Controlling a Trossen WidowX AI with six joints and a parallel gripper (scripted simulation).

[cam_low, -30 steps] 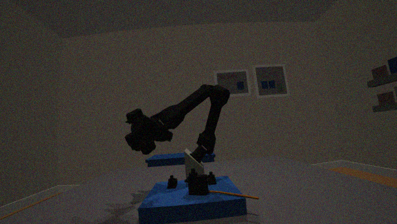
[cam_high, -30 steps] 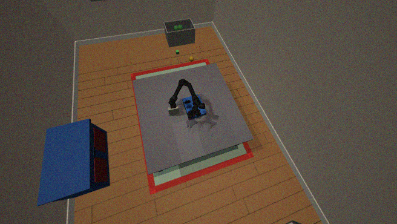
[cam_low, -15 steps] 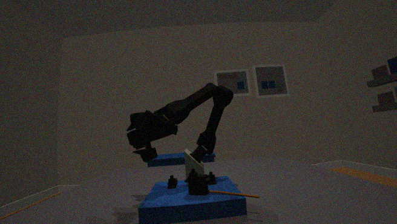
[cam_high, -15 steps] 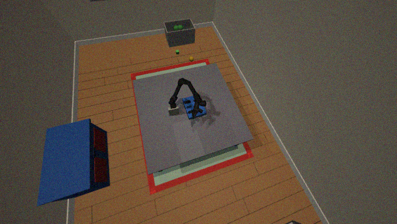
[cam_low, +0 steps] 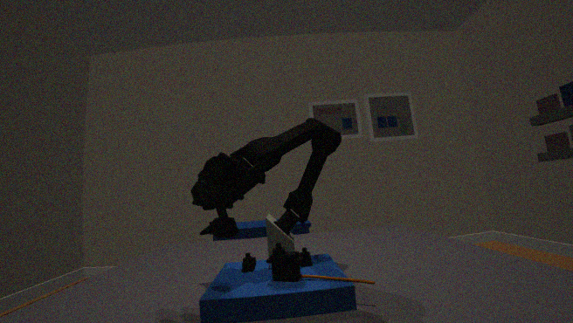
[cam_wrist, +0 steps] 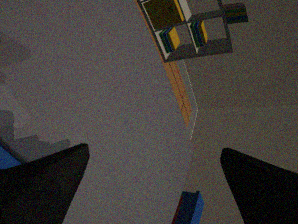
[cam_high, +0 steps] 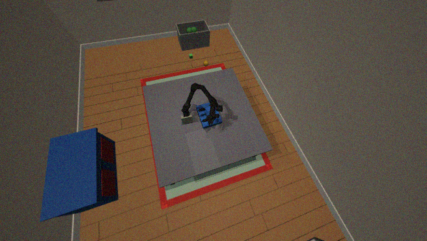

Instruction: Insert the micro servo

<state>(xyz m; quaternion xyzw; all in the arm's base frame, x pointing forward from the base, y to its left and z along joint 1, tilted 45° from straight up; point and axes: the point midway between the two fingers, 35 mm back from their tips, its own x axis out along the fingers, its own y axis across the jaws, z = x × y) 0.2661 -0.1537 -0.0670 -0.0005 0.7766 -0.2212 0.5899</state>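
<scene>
Now: the blue robot deck 220 mm to the left of my gripper tip, 160 mm below it and 60 mm ahead of it.
</scene>
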